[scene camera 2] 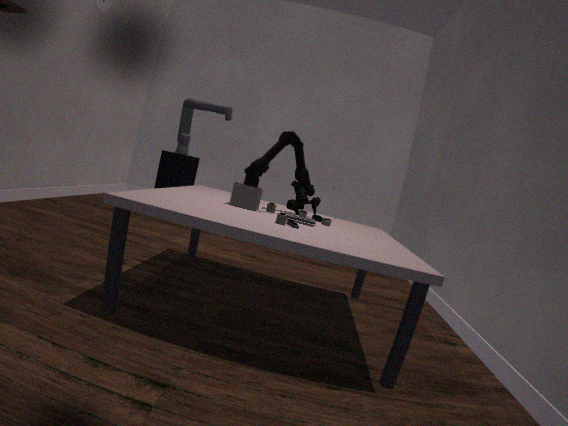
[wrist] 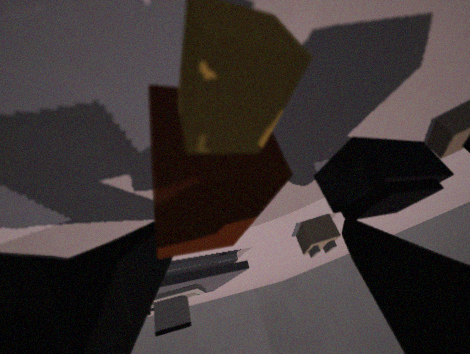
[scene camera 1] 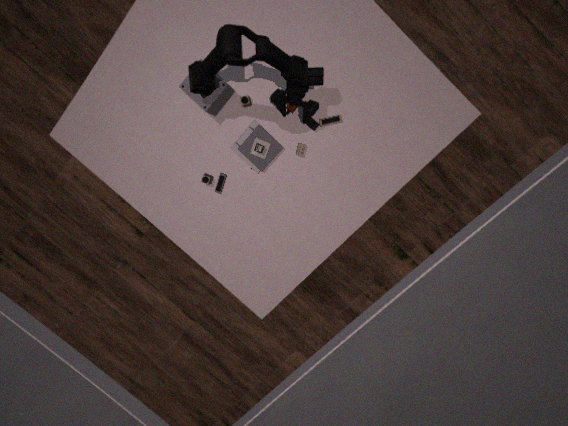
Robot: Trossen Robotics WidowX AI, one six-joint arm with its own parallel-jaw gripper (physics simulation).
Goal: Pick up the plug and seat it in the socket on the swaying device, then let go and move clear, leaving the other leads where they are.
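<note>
The plug, orange-brown (scene camera 1: 291, 107) (wrist: 215, 200) with a yellow tip, lies below my gripper, partly hidden in scene camera 1. My gripper (scene camera 1: 297, 116) (scene camera 2: 305, 211) (wrist: 261, 223) is open and low over the table. In the wrist view, the plug shows close to the left finger, with a gap to the right finger. A black block (wrist: 385, 175) shows beside the right finger; whether they touch I cannot tell. The device, a grey plate (scene camera 1: 272, 150) with a pale square socket (scene camera 1: 259, 148), lies apart from the gripper. The plug is hard to make out in scene camera 2.
A small pale two-hole block (scene camera 1: 301, 150) (wrist: 317, 235) stands right of the device. A long slotted block (scene camera 1: 330, 120) (wrist: 450, 132) is farther right. Another slotted block (scene camera 1: 220, 183) and a round-holed block (scene camera 1: 207, 179) stand left of the device. A further round-holed block (scene camera 1: 245, 101) is near the arm base.
</note>
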